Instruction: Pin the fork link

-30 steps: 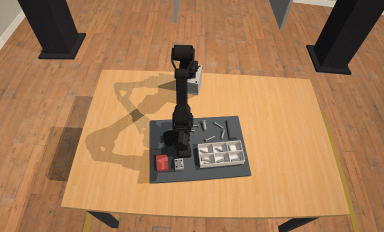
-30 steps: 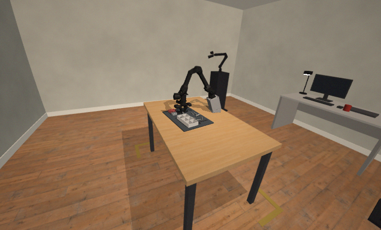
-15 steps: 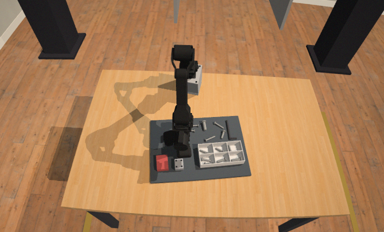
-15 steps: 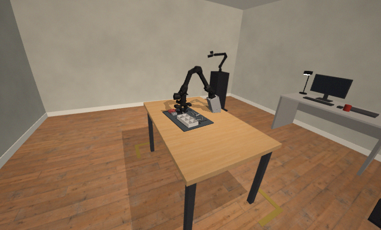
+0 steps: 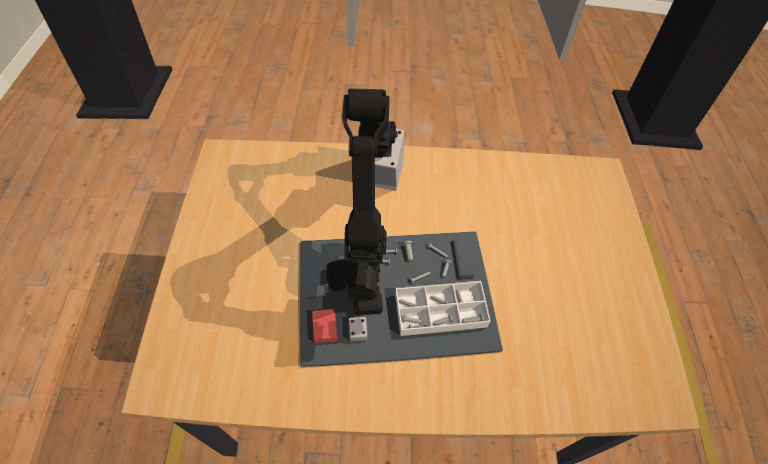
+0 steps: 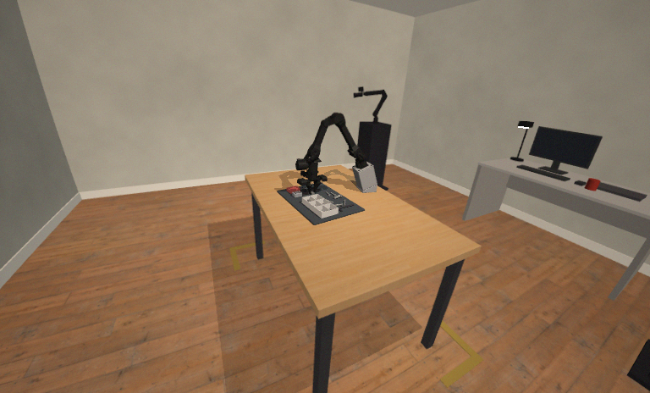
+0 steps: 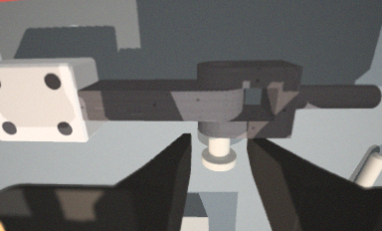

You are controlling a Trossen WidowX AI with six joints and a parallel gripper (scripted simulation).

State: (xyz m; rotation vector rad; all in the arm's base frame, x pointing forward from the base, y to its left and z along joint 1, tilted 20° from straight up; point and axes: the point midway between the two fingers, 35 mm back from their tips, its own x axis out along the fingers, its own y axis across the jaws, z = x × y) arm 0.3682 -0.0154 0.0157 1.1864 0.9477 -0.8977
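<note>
Right now the pale pin is 4 cm below my hand and 1 cm to the right of it. From my hand the other things lie so: dark eye plate bar (4 cm below, 2 cm to the right, 2 cm ahead); light grey block (10 cm ahead, 3 cm below, 1 cm to the right); red block (9 cm to the right, 9 cm ahead, 4 cm below).
</note>
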